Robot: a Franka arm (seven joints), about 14 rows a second.
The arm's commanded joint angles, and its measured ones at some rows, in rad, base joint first. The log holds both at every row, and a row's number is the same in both.
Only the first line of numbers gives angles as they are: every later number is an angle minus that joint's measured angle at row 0.
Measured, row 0:
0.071, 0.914, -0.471, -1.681, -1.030, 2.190, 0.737
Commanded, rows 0 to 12:
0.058, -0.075, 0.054, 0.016, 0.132, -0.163, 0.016
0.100, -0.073, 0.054, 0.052, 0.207, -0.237, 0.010
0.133, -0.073, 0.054, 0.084, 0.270, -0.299, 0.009
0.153, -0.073, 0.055, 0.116, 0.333, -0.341, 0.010
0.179, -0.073, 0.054, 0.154, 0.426, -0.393, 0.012
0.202, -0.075, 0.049, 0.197, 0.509, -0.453, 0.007
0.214, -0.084, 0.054, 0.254, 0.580, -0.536, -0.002
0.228, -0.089, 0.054, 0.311, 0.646, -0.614, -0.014
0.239, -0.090, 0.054, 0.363, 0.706, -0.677, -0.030
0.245, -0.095, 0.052, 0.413, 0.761, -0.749, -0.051
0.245, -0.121, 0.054, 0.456, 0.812, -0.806, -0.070
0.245, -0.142, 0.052, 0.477, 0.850, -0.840, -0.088
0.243, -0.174, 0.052, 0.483, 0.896, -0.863, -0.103
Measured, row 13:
0.257, -0.119, 0.052, 0.447, 0.810, -0.801, -0.059
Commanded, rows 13 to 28:
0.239, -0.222, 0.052, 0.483, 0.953, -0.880, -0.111
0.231, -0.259, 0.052, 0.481, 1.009, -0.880, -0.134
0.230, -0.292, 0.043, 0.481, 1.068, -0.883, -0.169
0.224, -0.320, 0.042, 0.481, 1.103, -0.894, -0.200
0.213, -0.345, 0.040, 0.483, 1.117, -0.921, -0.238
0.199, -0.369, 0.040, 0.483, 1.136, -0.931, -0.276
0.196, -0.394, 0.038, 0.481, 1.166, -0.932, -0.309
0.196, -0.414, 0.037, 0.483, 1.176, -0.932, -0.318
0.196, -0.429, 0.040, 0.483, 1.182, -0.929, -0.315
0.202, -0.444, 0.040, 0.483, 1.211, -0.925, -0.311
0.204, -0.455, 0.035, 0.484, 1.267, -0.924, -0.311
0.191, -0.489, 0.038, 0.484, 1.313, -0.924, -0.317
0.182, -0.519, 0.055, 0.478, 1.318, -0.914, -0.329
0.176, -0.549, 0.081, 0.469, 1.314, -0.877, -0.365
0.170, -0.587, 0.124, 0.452, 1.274, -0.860, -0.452
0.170, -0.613, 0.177, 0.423, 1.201, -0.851, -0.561
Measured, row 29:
0.180, -0.523, 0.087, 0.499, 1.277, -0.890, -0.424
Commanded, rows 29 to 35:
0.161, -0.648, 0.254, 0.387, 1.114, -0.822, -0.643
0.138, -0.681, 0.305, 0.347, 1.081, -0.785, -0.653
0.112, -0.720, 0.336, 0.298, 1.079, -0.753, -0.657
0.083, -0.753, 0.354, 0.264, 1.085, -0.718, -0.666
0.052, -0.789, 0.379, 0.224, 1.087, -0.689, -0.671
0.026, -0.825, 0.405, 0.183, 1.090, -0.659, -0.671
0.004, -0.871, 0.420, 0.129, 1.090, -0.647, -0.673
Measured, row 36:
0.071, -0.737, 0.369, 0.292, 1.096, -0.710, -0.643
